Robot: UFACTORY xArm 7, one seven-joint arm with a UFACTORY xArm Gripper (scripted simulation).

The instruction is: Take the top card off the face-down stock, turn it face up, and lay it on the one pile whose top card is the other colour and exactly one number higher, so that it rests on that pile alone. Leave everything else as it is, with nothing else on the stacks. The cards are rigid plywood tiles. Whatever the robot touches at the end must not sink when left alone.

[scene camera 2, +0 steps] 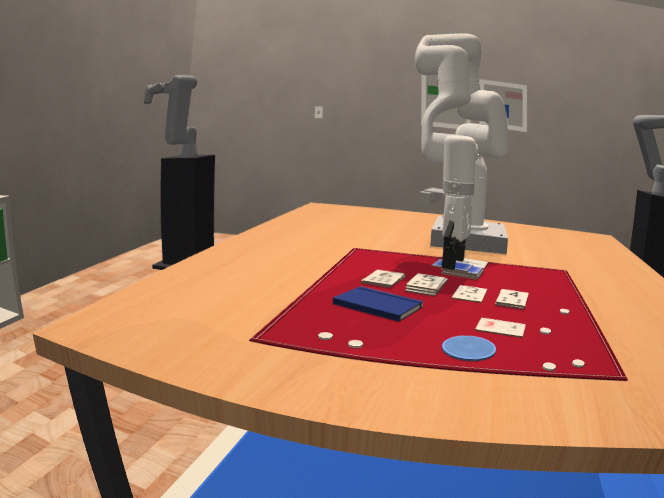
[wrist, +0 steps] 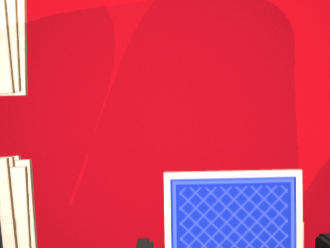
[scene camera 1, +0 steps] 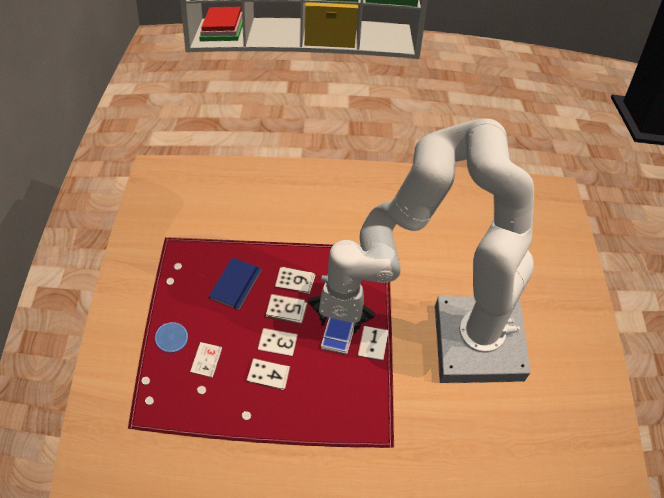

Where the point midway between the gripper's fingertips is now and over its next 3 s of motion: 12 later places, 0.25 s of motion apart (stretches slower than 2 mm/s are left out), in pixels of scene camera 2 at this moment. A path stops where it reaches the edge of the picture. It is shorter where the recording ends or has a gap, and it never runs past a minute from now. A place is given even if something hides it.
My gripper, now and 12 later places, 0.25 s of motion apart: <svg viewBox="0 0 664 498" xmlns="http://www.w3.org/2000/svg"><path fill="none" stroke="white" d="M453 264L449 258L440 240L439 236L438 235L438 235L438 235L438 235L438 237L438 240L438 245L437 250L437 254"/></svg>
